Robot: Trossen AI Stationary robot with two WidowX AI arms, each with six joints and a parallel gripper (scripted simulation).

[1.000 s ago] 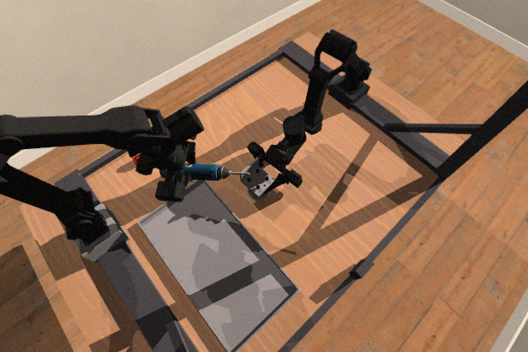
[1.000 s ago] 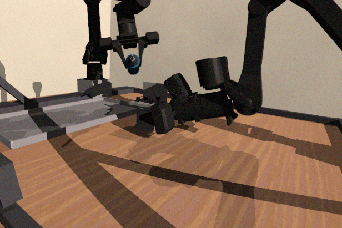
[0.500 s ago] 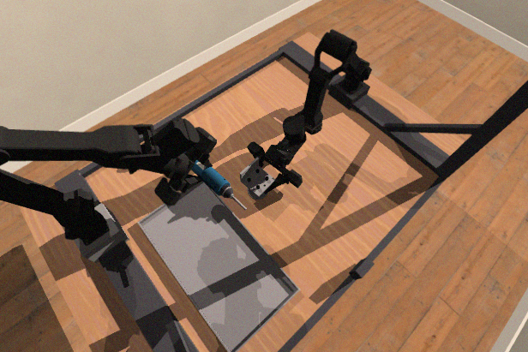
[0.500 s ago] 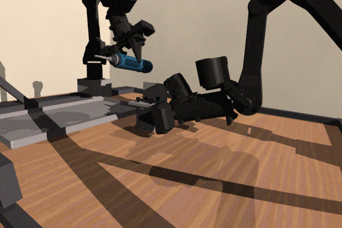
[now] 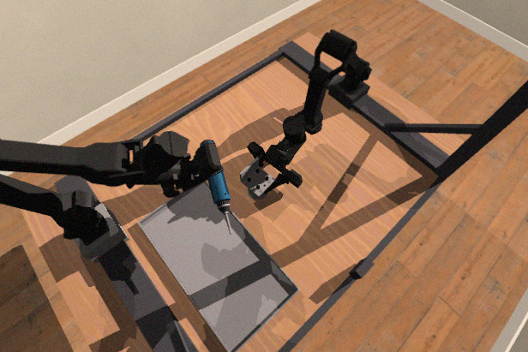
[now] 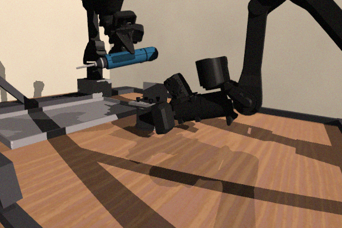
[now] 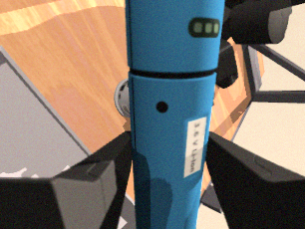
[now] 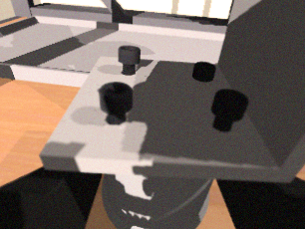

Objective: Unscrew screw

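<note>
The joint module is 1 cm behind my right hand, 3 cm to the left of it and 1 cm below it. Round my right hand: screw: 1 cm ahead, 5 cm to the left, 3 cm above; then grey bracket: 1 cm behind, 3 cm to the left, 3 cm above; then grey mat: 10 cm behind, 23 cm to the left, 3 cm below.
</note>
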